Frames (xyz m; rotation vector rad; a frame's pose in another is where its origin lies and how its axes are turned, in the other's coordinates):
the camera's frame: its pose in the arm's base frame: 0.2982 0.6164 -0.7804 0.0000 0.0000 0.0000
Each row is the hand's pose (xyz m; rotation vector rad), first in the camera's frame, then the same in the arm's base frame.
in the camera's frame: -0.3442 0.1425 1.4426 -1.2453 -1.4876 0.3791
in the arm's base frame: -0.0460 0.7589 0.6622 -1.2453 -1.4876 0.3791
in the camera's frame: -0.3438 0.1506 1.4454 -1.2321 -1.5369 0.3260
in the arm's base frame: -0.0456 0.7670 0.6650 -1.2321 -1.5369 0.3260
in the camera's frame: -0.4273 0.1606 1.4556 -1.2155 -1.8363 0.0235
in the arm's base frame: -0.1291 0.7770 0.6752 -1.2155 -1.8363 0.0235
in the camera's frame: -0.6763 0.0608 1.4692 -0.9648 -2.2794 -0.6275
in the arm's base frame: -0.3781 0.6772 0.6888 -0.9648 -2.2794 -0.6275
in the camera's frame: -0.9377 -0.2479 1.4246 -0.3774 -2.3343 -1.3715
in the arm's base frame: -0.6395 0.3685 0.6442 -0.3774 -2.3343 -1.3715
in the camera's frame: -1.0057 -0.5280 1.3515 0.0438 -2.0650 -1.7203
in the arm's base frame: -0.7075 0.0884 0.5711 0.0438 -2.0650 -1.7203
